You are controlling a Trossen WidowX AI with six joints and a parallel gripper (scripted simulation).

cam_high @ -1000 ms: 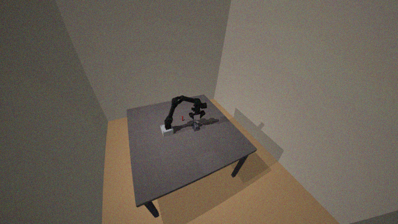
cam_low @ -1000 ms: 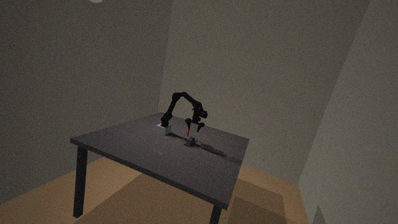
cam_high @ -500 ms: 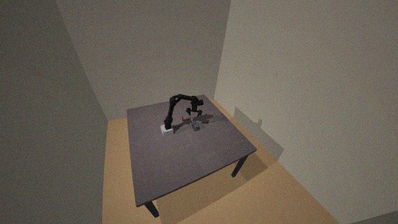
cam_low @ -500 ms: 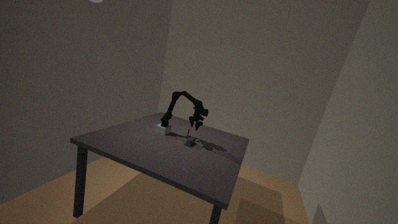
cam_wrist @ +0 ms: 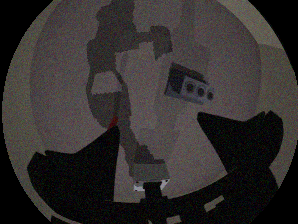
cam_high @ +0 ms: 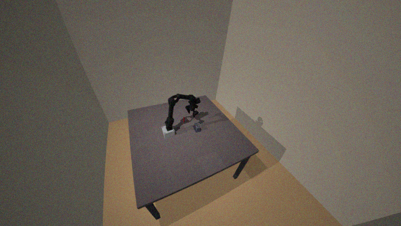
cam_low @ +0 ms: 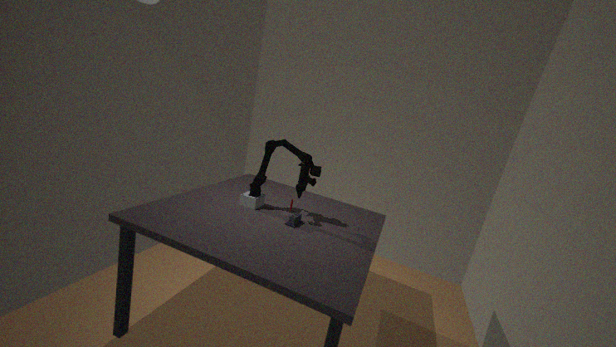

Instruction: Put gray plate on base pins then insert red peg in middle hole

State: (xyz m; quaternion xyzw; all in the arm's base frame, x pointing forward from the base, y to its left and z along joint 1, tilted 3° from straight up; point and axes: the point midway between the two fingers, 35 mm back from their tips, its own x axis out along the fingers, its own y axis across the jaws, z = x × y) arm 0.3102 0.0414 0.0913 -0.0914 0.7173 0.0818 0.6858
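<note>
Now: the red peg 70 mm behind my gripper tip, 80 mm to the left of it and 110 mm below it. From my gripper tip the other things lie so: gray plate 30 mm ahead, 110 mm to the right, 100 mm below.
</note>
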